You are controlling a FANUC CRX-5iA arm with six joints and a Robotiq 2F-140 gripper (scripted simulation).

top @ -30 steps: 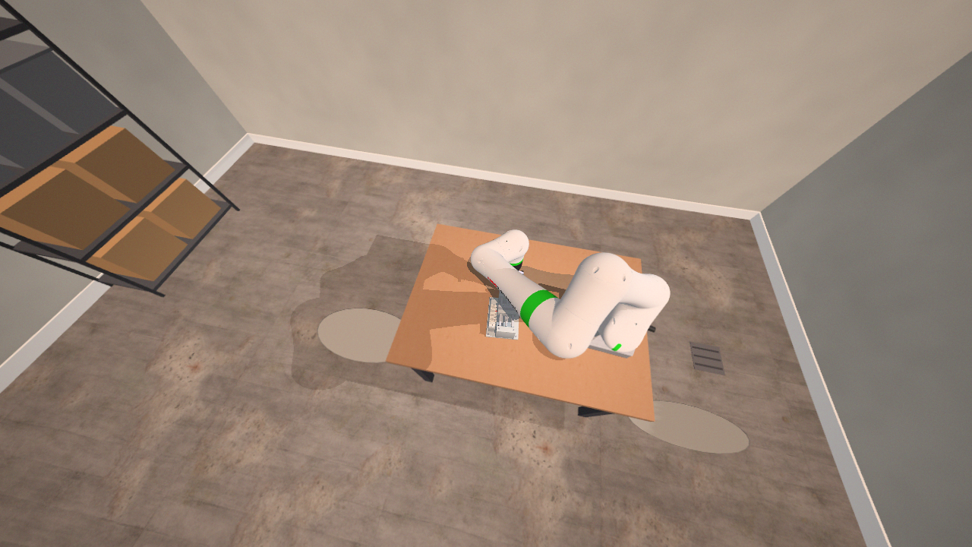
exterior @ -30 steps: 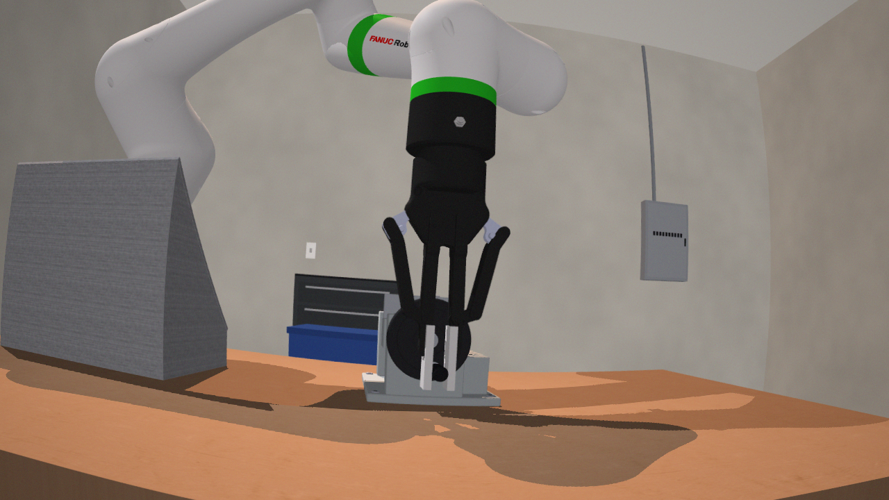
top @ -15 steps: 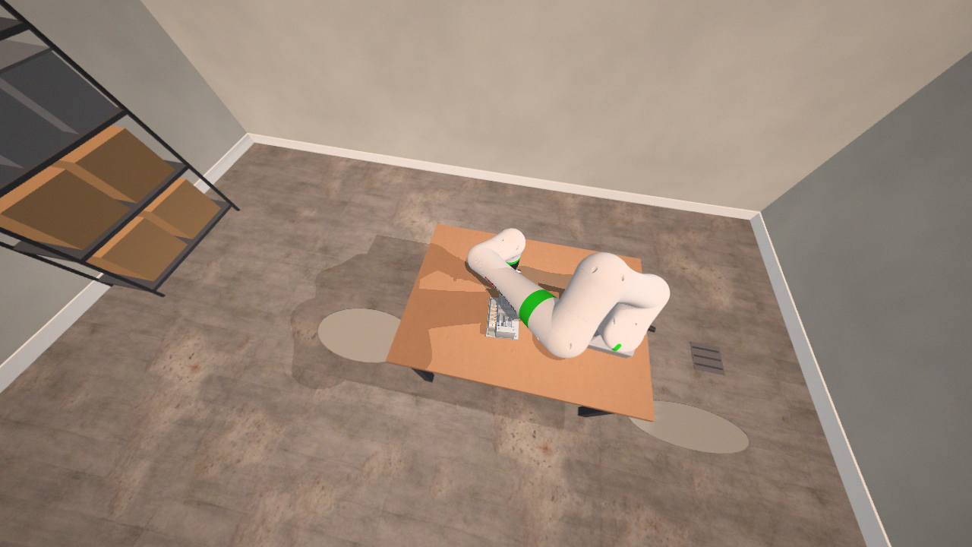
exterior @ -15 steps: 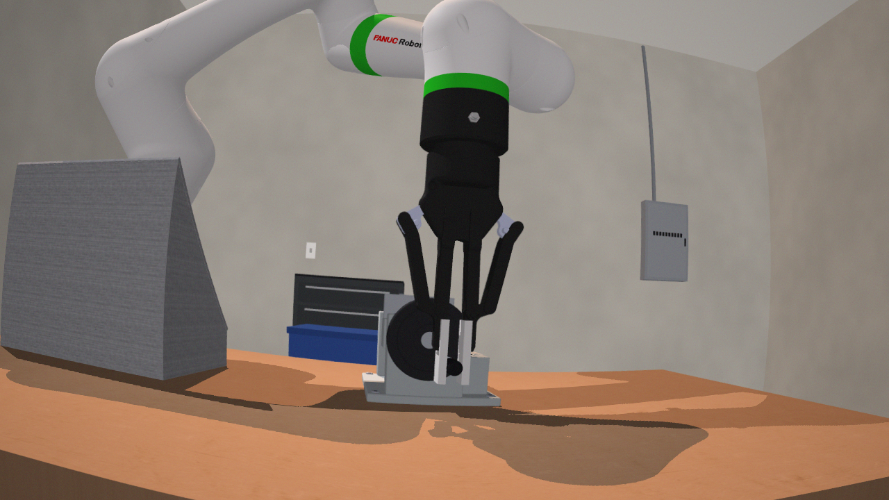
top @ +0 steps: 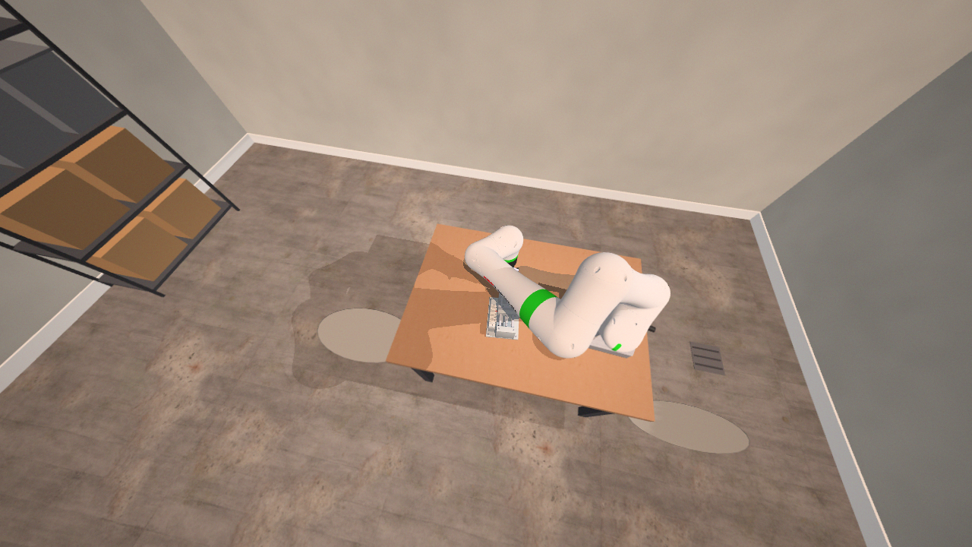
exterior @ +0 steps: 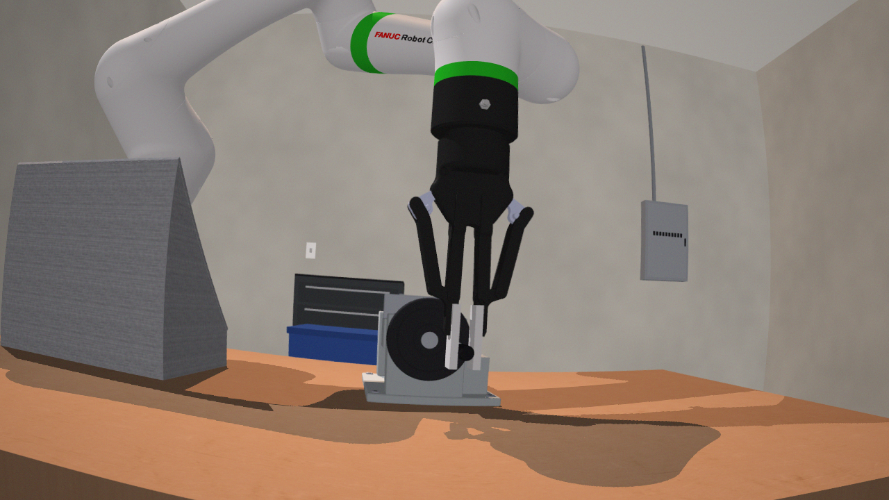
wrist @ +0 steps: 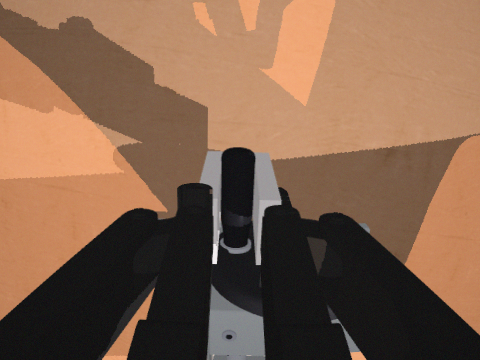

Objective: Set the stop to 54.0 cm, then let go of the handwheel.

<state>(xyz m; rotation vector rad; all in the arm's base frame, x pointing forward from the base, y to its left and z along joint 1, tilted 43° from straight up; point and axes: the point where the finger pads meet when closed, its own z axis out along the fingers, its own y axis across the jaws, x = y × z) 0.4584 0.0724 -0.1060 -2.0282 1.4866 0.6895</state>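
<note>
The sliding stop block lies 50 mm behind my hand, 130 mm to the left of it and 10 mm above it. The rest, counted from my hand: black handwheel 10 mm behind, 20 mm to the left, 10 mm below; then black crank knob 20 mm below.
</note>
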